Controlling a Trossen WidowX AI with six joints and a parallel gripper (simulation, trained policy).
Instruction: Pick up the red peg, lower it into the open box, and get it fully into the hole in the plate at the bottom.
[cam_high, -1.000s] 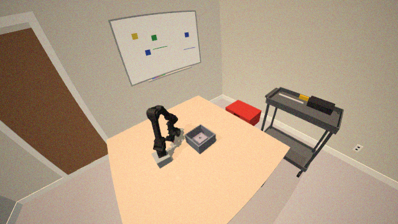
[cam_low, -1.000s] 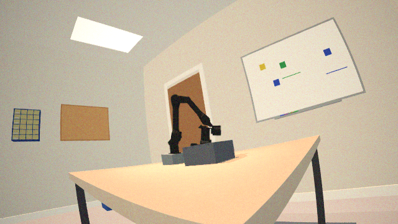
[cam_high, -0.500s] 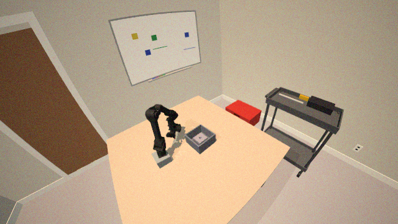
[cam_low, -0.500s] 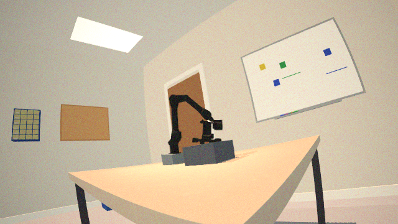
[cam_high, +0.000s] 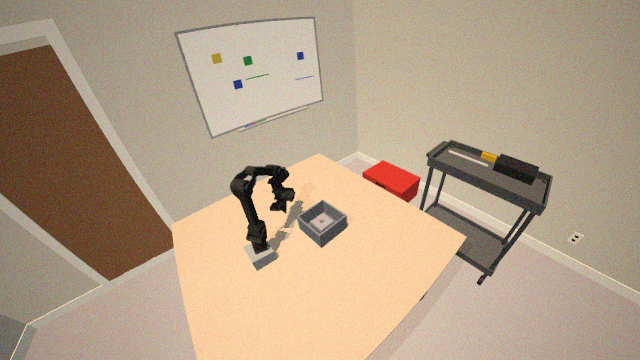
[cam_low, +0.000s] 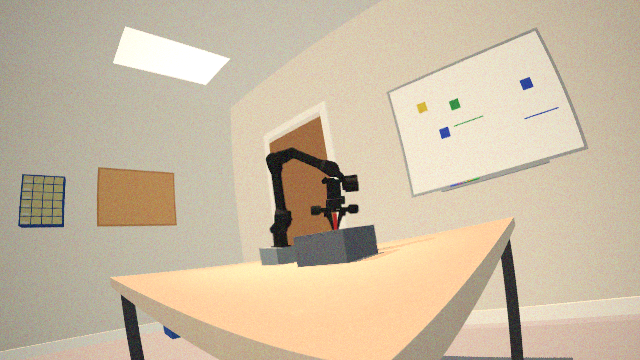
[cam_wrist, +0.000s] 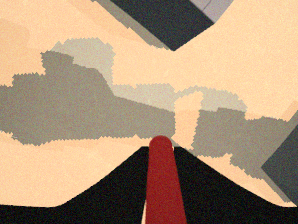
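My gripper tip is 15 cm short of the grey box, 14 cm to the left of it and 8 cm above it. The rest, counted from my gripper tip: red peg (1 cm to the left, 3 cm above).
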